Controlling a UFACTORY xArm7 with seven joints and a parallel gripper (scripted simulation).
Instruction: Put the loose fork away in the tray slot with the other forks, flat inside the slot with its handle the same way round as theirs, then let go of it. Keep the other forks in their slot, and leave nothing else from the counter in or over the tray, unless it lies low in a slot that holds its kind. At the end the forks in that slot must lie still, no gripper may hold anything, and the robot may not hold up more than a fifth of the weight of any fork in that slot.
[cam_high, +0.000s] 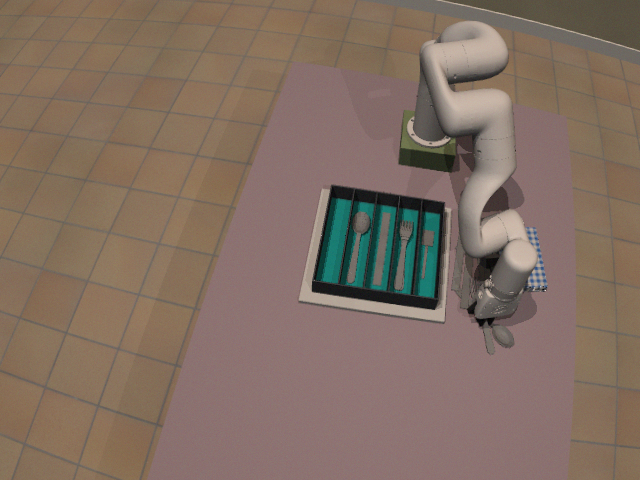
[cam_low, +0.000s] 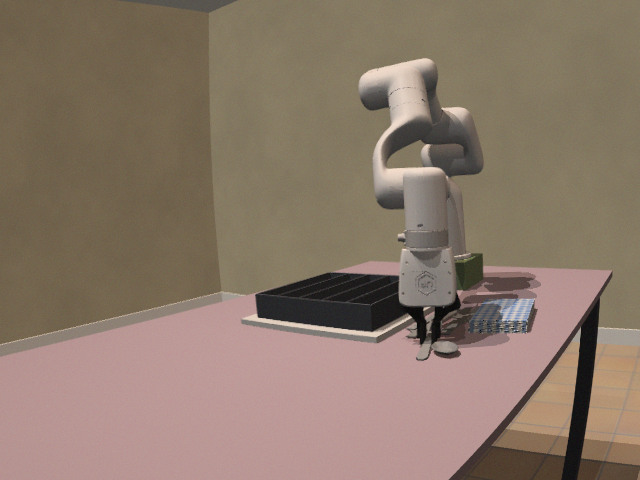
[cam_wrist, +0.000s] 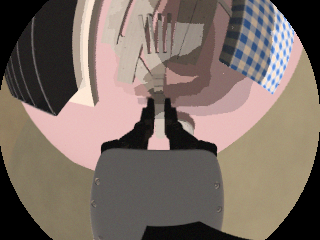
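Right now the tray is 260 mm to the right of my hand, 170 mm behind it and 30 mm above it. Also, from my hand: blue checked napkin (180 mm behind, 110 mm to the left, 10 mm below).
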